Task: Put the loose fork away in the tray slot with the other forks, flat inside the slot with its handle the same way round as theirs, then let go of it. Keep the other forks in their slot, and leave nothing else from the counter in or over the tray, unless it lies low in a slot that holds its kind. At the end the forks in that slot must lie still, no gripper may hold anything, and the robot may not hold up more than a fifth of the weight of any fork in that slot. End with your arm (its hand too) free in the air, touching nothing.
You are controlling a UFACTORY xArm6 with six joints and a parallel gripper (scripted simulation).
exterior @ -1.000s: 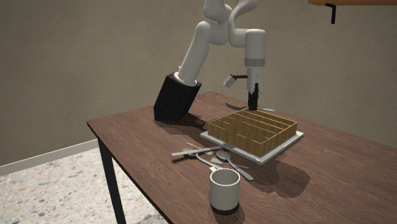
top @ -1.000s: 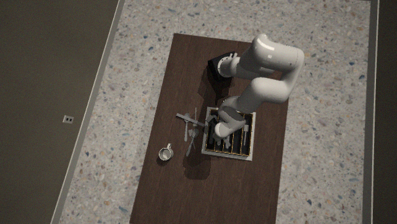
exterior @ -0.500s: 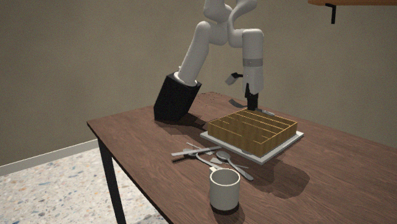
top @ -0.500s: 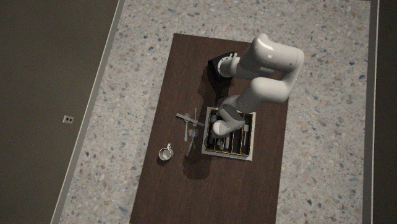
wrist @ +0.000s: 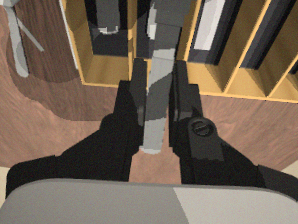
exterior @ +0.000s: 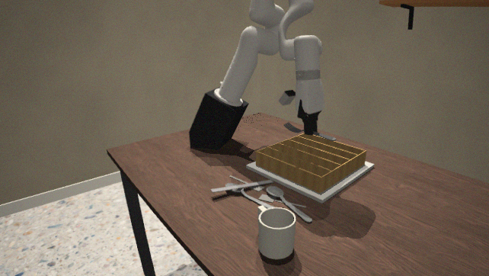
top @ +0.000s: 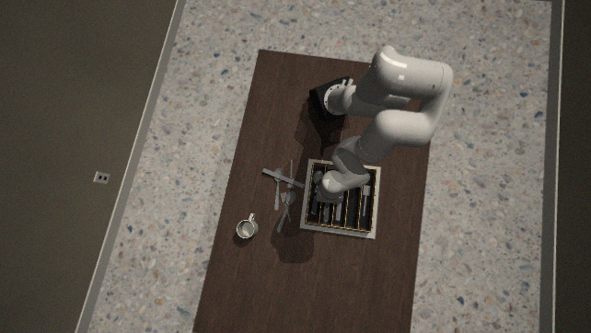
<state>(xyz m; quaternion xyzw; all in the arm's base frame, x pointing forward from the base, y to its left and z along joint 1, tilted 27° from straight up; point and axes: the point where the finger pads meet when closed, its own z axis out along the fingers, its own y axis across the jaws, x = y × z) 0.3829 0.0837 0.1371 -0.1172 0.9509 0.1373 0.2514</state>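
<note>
My gripper is now 40 mm past the wooden slotted tray, 50 mm to the right of it and 120 mm above it. Also, from my hand: white mug (260 mm ahead, 280 mm to the right, 130 mm below).
</note>
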